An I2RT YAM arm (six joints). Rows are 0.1 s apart.
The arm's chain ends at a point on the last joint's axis. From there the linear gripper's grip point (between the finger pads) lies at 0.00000 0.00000 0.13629 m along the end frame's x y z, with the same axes.
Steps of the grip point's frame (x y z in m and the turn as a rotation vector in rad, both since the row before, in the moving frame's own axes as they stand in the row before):
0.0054 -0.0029 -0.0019 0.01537 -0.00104 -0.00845
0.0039 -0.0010 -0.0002 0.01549 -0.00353 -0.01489
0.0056 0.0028 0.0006 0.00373 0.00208 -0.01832
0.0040 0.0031 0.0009 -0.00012 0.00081 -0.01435
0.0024 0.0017 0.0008 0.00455 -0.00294 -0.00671
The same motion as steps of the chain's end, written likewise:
0.0056 -0.0008 -0.0019 0.01537 -0.00104 -0.00845
0.0044 0.0011 -0.0002 0.01549 -0.00353 -0.01489
0.0053 0.0033 0.0006 0.00373 0.00208 -0.01832
0.0039 0.0031 0.0009 -0.00012 0.00081 -0.01435
0.0028 0.0023 0.0008 0.00455 -0.00294 -0.00671

